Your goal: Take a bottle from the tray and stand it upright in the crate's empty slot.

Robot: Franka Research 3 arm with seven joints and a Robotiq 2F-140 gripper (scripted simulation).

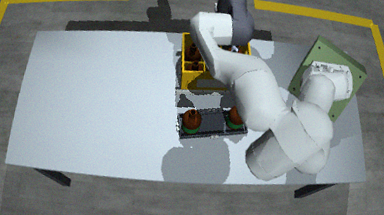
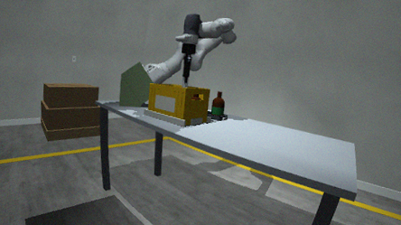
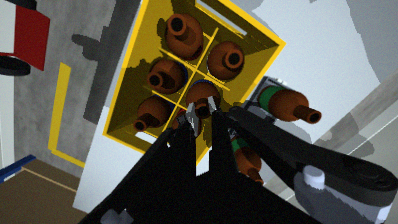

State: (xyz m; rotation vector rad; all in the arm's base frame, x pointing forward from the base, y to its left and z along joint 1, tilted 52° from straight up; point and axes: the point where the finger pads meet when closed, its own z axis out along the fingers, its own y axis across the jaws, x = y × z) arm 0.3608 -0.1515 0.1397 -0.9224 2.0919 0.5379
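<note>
My hand is 10 mm short of the yellow crate, 40 mm to the left of it and 110 mm above it. Round my hand: dark tray 30 mm behind, 190 mm to the left, 180 mm below.
</note>
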